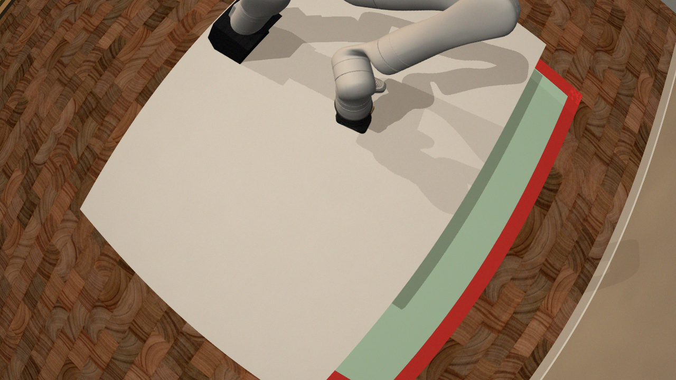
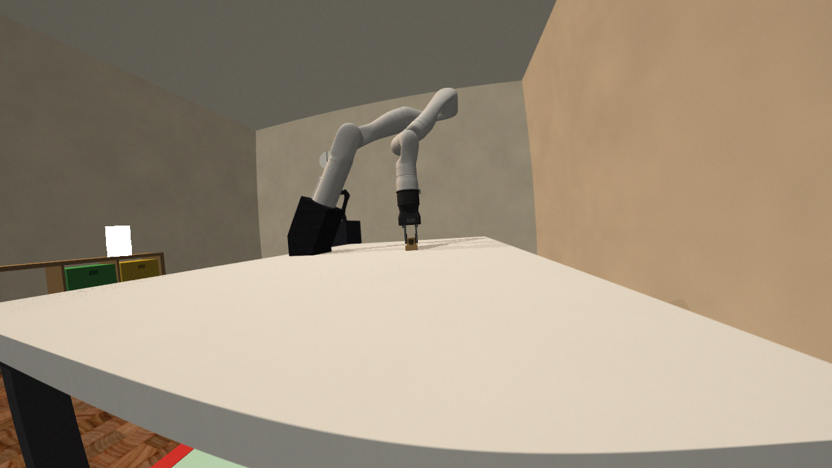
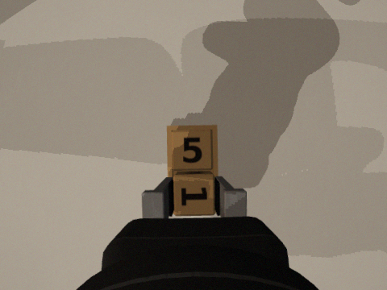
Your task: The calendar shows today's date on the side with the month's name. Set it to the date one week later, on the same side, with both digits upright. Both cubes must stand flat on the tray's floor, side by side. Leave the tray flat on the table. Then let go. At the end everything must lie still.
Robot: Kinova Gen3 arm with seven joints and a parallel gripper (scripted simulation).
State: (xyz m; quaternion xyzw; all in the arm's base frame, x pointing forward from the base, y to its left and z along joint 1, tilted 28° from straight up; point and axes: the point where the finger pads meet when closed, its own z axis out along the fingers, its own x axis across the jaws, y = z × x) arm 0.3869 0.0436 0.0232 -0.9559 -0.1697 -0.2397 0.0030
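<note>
My gripper is now 3 cm above the wooden tray, 1 cm to the right of it and 1 cm past it.
</note>
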